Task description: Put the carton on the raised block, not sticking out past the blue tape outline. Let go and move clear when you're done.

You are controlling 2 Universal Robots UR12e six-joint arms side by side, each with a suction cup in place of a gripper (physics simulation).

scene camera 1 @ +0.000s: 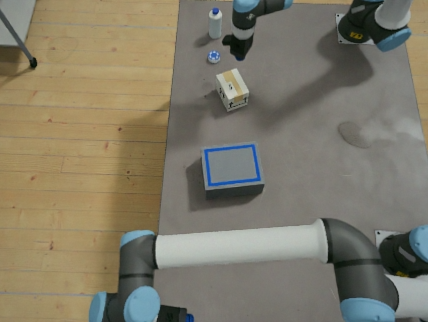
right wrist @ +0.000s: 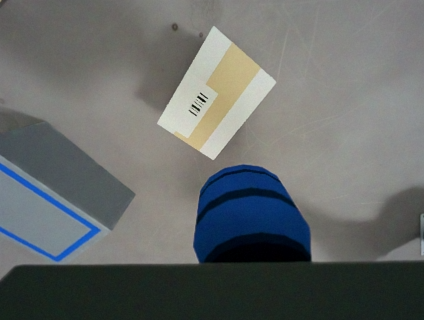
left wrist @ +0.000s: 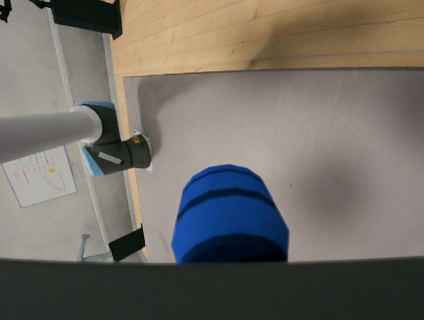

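Seen in the pictures: left hand, tool point: (scene camera 1: 189, 320) (left wrist: 224, 203); right hand, tool point: (right wrist: 241, 203); left arm's base, link origin: (scene camera 1: 402, 256) (left wrist: 143, 151); right arm's base, link origin: (scene camera 1: 355, 29).
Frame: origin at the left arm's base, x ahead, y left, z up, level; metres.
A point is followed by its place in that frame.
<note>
The carton (scene camera 1: 232, 90) {x 0.751, y -0.675, z 0.112 m} (right wrist: 216, 94) {x 0.763, y -0.724, z 0.110 m}, white with a tan tape strip and a barcode label, stands on the grey mat. The raised block (scene camera 1: 232, 165) {x 0.727, y -0.294, z 0.120 m} (right wrist: 75, 175) {x 0.750, y -0.395, z 0.066 m} is a grey box with a blue tape outline on its top, below the carton in the scene view; its top is bare. My right gripper (scene camera 1: 240, 58) {x 0.731, y -0.719, z 0.299 m} (right wrist: 252, 215), a blue suction cup, hangs above the mat near the carton, apart from it, and holds nothing. My left gripper (scene camera 1: 189, 318) (left wrist: 230, 215) is at the bottom of the scene view, far from the block, and holds nothing.
A white bottle (scene camera 1: 215, 23) {x 0.863, y -1.065, z 0.112 m} with a blue cap and a round blue-and-white disc (scene camera 1: 214, 57) {x 0.855, y -0.921, z 0.029 m} are above the carton in the scene view. The left arm's long white link (scene camera 1: 240, 246) {x 0.704, y 0.145, z 0.635 m} spans the mat below the block. A table leg (scene camera 1: 17, 40) shows at the upper left.
</note>
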